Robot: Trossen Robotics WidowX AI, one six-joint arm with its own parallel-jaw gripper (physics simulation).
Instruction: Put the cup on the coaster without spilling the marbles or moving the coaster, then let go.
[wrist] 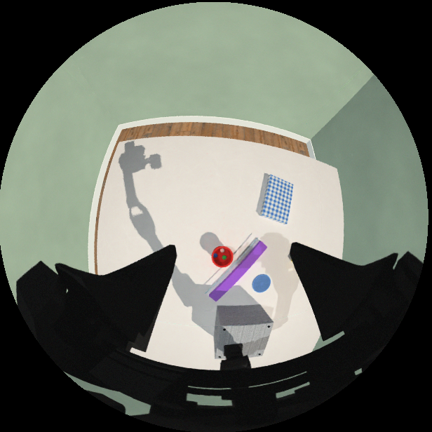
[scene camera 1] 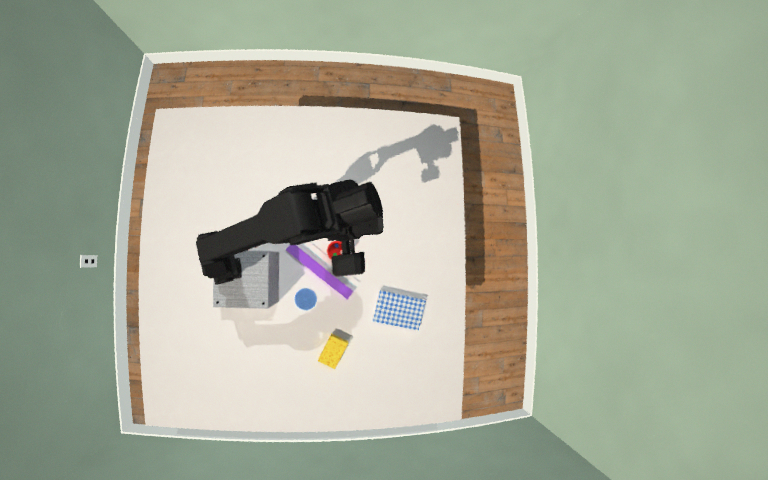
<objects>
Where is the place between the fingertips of my gripper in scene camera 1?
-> At 361,233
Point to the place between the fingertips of my gripper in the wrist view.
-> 235,250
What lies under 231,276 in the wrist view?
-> A long purple bar.
</objects>
